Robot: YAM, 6 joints.
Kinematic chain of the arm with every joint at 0, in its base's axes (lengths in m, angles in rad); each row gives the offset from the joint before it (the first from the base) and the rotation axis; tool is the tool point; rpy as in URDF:
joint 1: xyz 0 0 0.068 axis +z
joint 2: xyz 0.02 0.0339 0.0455 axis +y
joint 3: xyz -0.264 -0.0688 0 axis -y
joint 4: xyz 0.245 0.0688 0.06 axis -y
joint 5: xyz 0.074 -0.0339 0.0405 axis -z
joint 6: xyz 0.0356 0 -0.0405 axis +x
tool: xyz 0 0 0 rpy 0 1.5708 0
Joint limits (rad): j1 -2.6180..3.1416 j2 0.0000..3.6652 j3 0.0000..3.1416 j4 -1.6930..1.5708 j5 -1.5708..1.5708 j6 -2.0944..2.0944
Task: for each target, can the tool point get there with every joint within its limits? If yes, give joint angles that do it. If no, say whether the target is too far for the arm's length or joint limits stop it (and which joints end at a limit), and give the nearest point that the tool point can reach.
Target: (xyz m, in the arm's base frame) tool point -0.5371 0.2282 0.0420
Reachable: yes | joints 2.6845 2.8963 2.1283 0.6717 -1.1325 -1.7515
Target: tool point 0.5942 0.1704 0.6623
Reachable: no: too far | nearest point 0.4625 0.1326 0.5366 | short by 0.186 m
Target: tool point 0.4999 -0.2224 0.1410
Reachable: yes | joints -0.4493 2.6301 2.3655 -0.8703 -0.4908 -0.3870
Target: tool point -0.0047 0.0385 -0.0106
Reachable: yes | joints -0.3577 3.3317 0.4228 -0.7430 -1.3103 0.6398
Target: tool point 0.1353 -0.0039 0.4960
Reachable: yes | joints -0.2582 0.8946 1.0434 0.9270 -1.0433 -0.1165
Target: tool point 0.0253 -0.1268 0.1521
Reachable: yes | joints -1.1594 1.4163 0.5601 -1.3707 0.8827 1.1668
